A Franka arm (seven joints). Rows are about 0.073 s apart.
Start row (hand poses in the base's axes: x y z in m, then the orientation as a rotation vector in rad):
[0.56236, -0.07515, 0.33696, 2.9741, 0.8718, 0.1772]
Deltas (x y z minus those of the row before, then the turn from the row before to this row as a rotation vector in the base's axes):
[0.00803, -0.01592, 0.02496, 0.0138, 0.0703, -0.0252]
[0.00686, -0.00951, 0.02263, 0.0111, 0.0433, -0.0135]
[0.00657, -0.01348, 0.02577, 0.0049, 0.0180, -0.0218]
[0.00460, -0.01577, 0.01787, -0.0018, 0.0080, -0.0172]
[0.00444, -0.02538, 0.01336, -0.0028, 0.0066, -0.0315]
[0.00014, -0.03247, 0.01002, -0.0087, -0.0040, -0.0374]
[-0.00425, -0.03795, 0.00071, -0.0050, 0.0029, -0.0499]
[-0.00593, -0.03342, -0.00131, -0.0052, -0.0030, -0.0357]
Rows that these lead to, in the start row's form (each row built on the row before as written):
[0.57039, -0.09107, 0.36192, 3.0194, 0.8429, 0.0786]
[0.57725, -0.10058, 0.38455, -3.0160, -0.8193, -0.0178]
[0.58382, -0.11406, 0.41032, -3.0158, -0.7838, 0.0070]
[0.58842, -0.12983, 0.42819, -3.0221, -0.7576, 0.0194]
[0.59286, -0.15521, 0.44155, -3.0345, -0.7099, 0.0298]
[0.59300, -0.18768, 0.45157, -3.0561, -0.6548, 0.0262]
[0.58875, -0.22563, 0.45228, -3.0753, -0.5790, 0.0317]
[0.58282, -0.25905, 0.45097, -3.0904, -0.5248, 0.0283]

